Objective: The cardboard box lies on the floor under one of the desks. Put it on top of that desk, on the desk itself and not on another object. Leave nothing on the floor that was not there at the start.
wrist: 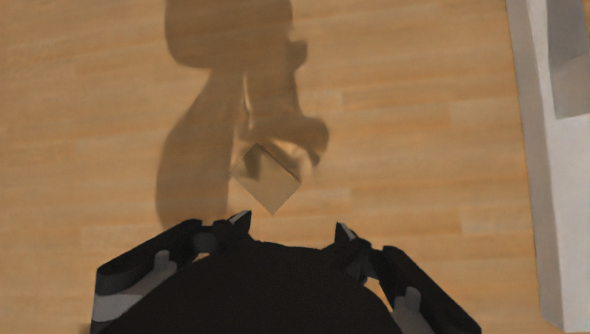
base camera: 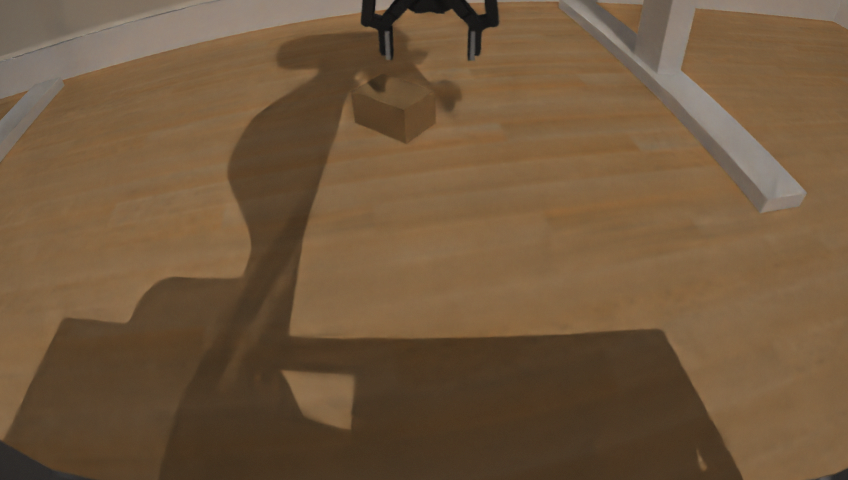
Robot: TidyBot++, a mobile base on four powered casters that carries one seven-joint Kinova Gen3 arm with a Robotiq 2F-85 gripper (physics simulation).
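Frame: origin at the arm's base, x right, y ahead, z up, level; metres.
Seen in the pictures: gripper, fingertip midpoint: point(wrist: 292, 226) point(base camera: 430, 57).
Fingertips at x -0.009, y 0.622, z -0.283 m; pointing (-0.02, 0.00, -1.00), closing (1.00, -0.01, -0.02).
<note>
Pixels of each thing's top centre, then the offset from my fingertips to it. "spot": a spot on its surface instead. Level surfaces: height alone.
- small brown cardboard box, top centre: point(base camera: 392, 90) point(wrist: 264, 178) dz -0.064, dx -0.051, dy +0.038 m
- white foot, surface spot: point(base camera: 28, 113) spot: dz -0.092, dx -0.834, dy +0.175 m
- floor, surface height: dz -0.114 m
The small brown cardboard box point(base camera: 394, 110) point(wrist: 270, 182) sits on the wooden floor, turned cornerwise, with shadow over part of its top. My gripper point(base camera: 430, 56) point(wrist: 292, 226) is open, its fingers pointing down with a wide gap and nothing between them. It hangs above the floor, apart from the box. In the wrist view the box lies just beyond the fingertips, a little left of the middle of the gap. The desk's top does not show in either view; its white right leg point(base camera: 665, 35) and foot point(base camera: 714, 124) point(wrist: 570, 200) stand right of the box.
Another white foot point(base camera: 28, 113) lies at the far left in the base camera view. A white baseboard point(base camera: 178, 29) and wall run behind. The shadow of the arm and base falls across the floor point(base camera: 446, 255) and reaches the box.
</note>
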